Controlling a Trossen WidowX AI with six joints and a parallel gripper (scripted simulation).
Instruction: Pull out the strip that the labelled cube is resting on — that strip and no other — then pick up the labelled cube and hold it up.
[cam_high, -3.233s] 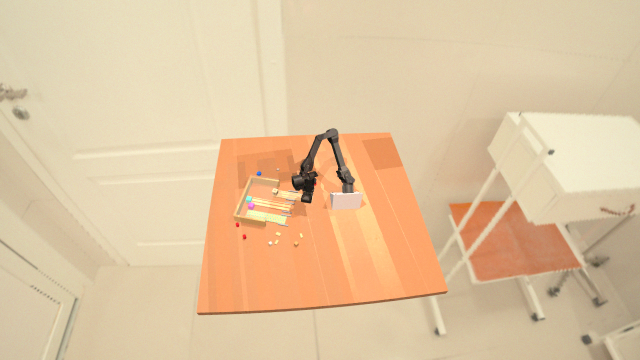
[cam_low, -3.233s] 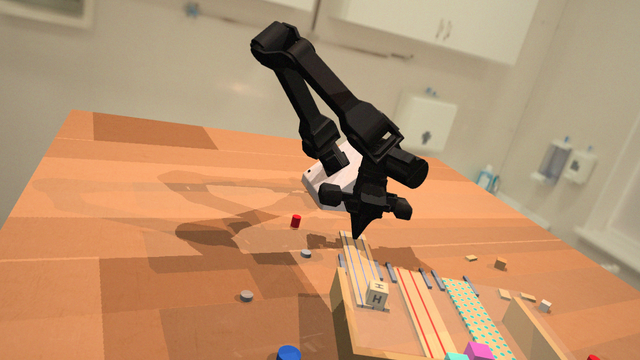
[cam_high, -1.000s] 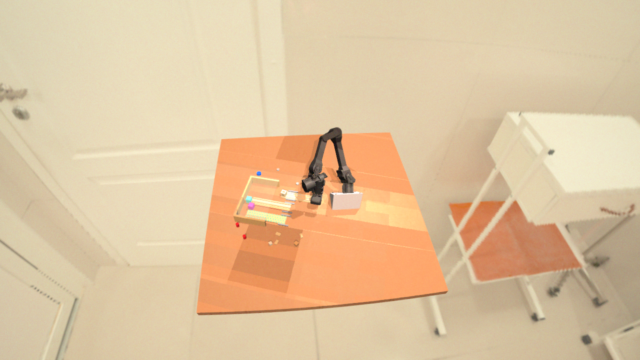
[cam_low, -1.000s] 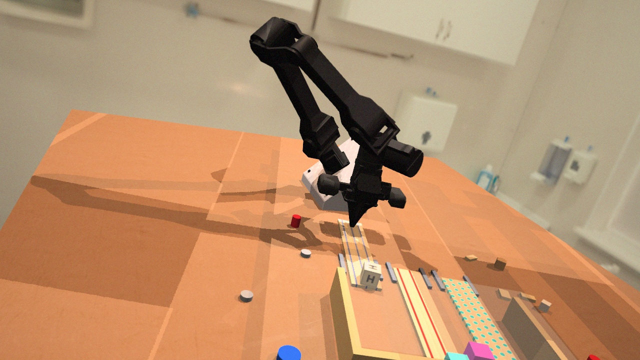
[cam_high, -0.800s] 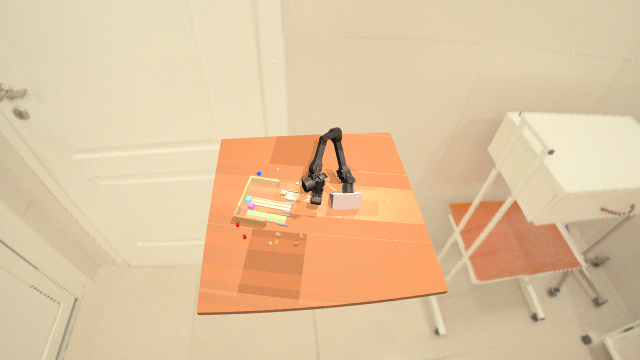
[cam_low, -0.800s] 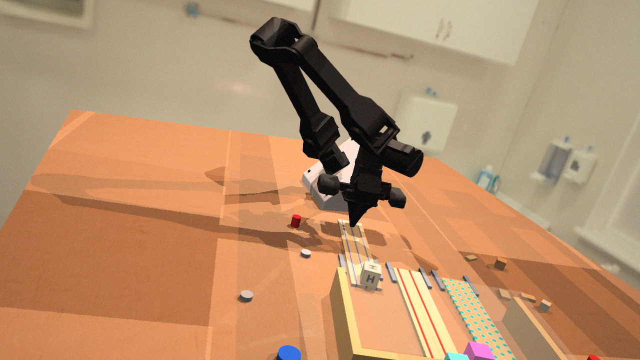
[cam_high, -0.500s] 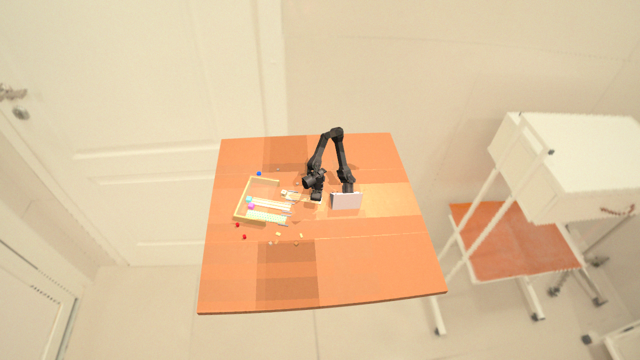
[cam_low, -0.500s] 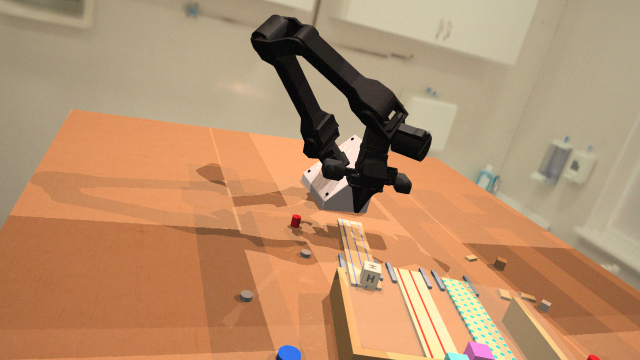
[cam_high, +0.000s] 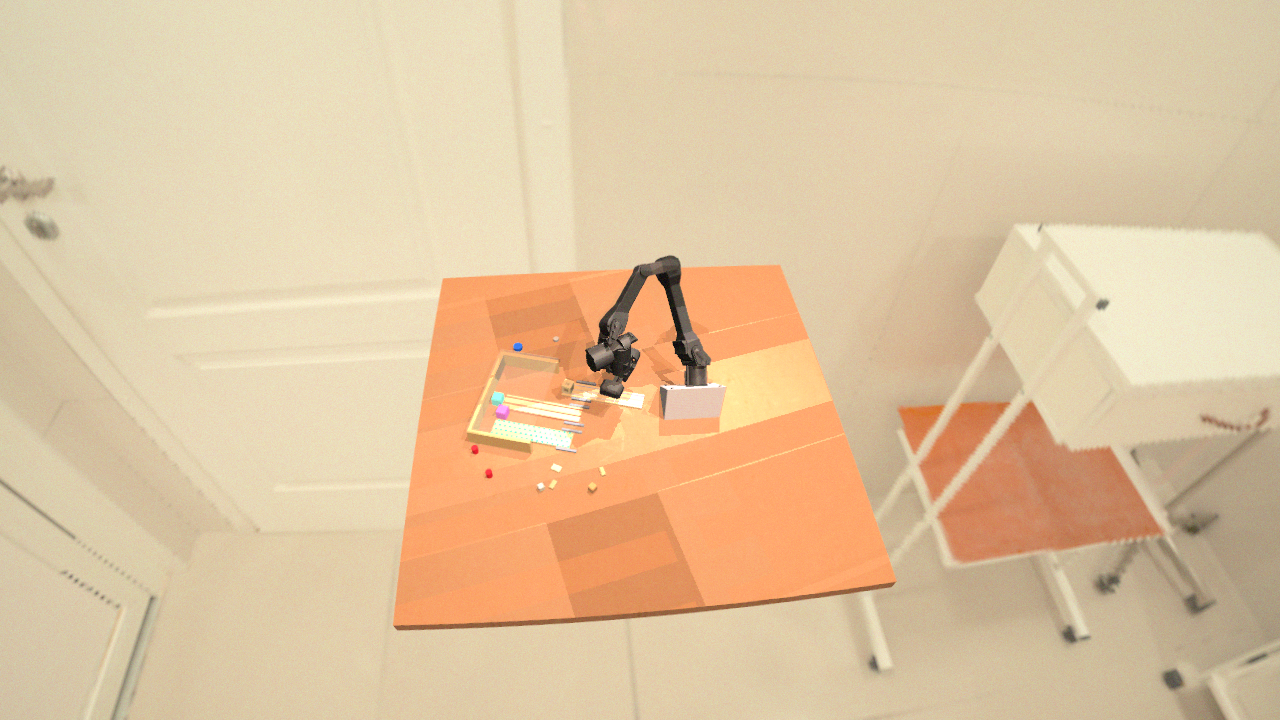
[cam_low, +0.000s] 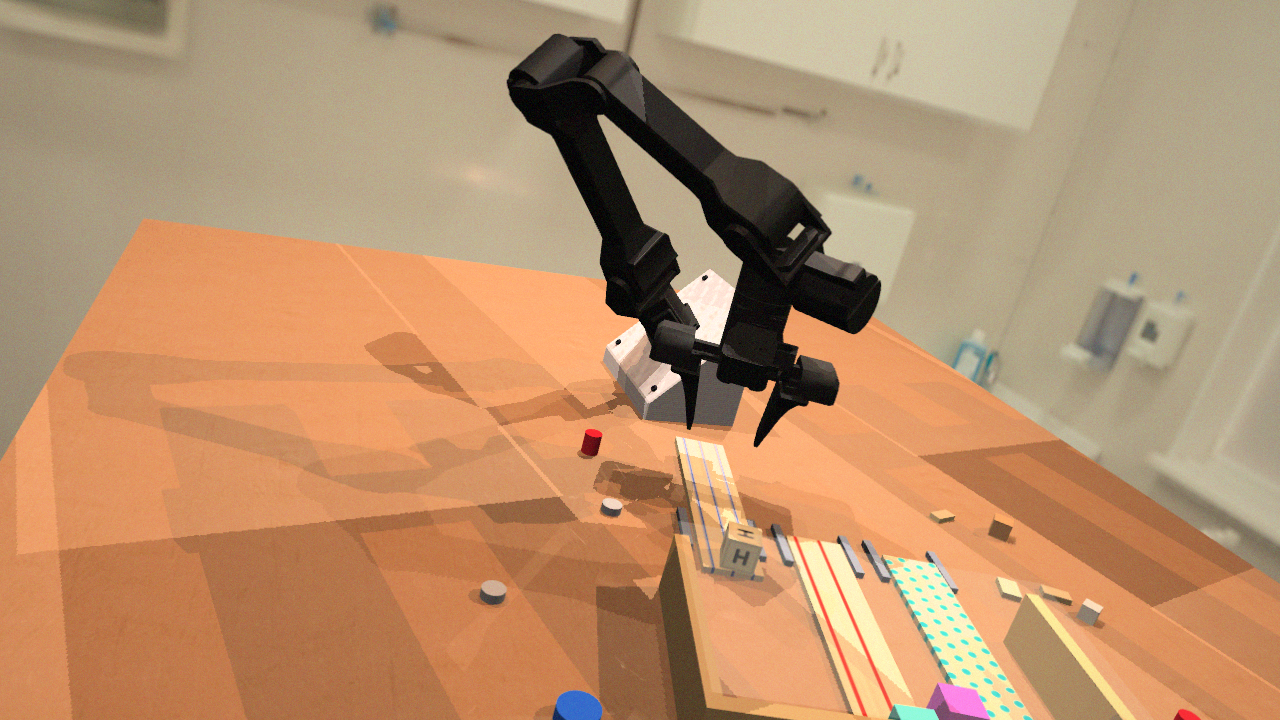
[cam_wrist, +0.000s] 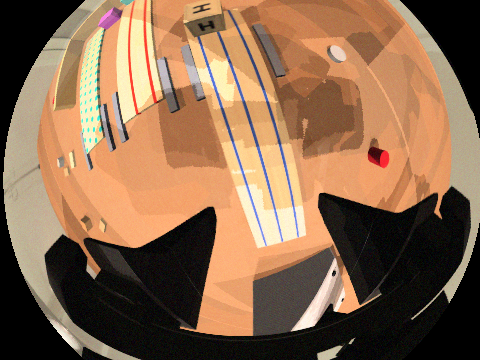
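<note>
The strip lies 50 mm ahead of my gripper tip, 10 mm to the right of it and 50 mm below it. Also, from my gripper tip: cube: 160 mm ahead, 30 mm to the right, 30 mm below; then blue disc: 350 mm ahead, 200 mm to the right, 40 mm below.
</note>
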